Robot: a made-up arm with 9 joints. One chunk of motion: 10 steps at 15 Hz.
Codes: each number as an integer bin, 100 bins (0 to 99) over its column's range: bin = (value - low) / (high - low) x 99, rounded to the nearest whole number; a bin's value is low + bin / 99 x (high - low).
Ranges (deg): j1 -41..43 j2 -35..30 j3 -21..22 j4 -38..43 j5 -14..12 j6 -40..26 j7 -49..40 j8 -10..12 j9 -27..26
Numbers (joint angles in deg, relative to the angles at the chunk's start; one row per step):
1: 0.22 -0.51 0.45 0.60 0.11 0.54 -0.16 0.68 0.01
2: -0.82 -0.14 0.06 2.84 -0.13 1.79 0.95 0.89 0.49
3: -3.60 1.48 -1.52 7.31 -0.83 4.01 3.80 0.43 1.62
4: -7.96 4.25 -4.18 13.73 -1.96 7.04 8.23 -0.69 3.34
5: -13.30 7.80 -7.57 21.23 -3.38 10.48 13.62 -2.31 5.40
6: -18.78 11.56 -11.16 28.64 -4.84 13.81 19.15 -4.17 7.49
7: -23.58 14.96 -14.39 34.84 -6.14 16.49 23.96 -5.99 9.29
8: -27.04 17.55 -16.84 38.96 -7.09 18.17 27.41 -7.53 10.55
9: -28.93 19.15 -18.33 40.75 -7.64 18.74 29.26 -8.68 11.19
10: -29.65 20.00 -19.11 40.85 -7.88 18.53 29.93 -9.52 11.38
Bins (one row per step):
1: 49 53 49 47 54 61 54 48 50
2: 47 53 48 50 53 63 56 49 51
3: 44 56 45 55 50 66 59 47 53
4: 39 60 39 63 46 71 64 42 57
5: 33 65 31 72 40 76 70 35 61
6: 26 71 23 81 35 81 76 26 64
7: 21 76 15 89 30 85 81 18 68
8: 16 80 10 94 26 87 85 11 70
9: 14 82 6 96 24 88 87 6 71
10: 13 84 4 96 23 88 88 2 72

